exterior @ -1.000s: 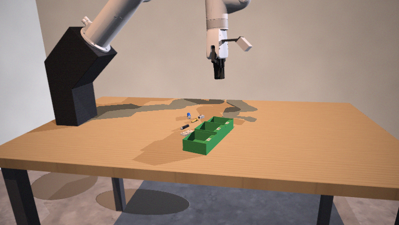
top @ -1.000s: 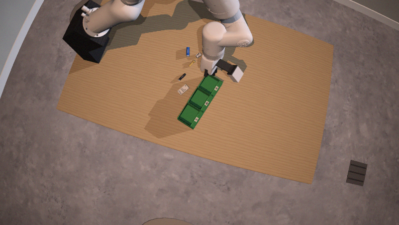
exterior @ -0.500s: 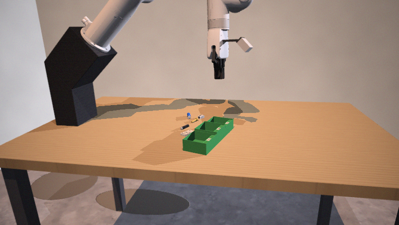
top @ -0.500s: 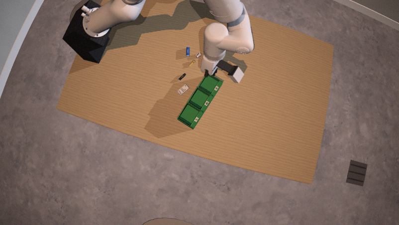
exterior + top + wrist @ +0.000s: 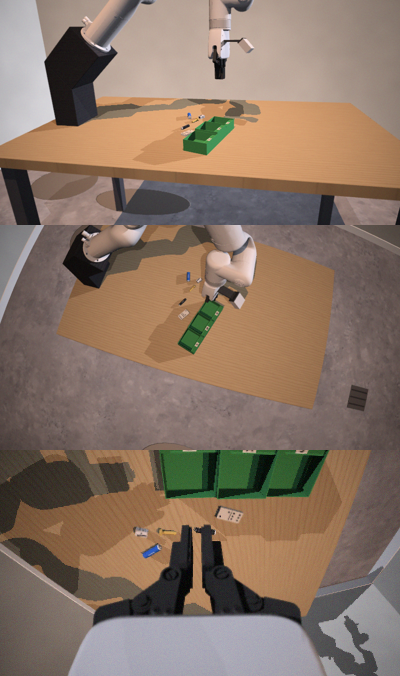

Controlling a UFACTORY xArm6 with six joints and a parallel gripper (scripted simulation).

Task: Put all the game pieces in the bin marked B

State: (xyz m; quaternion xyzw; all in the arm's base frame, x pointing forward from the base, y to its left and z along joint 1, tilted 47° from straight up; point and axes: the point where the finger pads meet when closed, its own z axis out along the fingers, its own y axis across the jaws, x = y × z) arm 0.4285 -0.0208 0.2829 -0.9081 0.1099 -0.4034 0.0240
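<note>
Now: hand 11 cm past the white domino, 6 cm to the left of it and 21 cm above it. Also, from my hand: black cylinder 14 cm behind, 21 cm below; then green three-compartment bin 2 cm behind, 8 cm to the right, 20 cm below; then brass bolt 12 cm behind, 8 cm to the left, 21 cm below.
</note>
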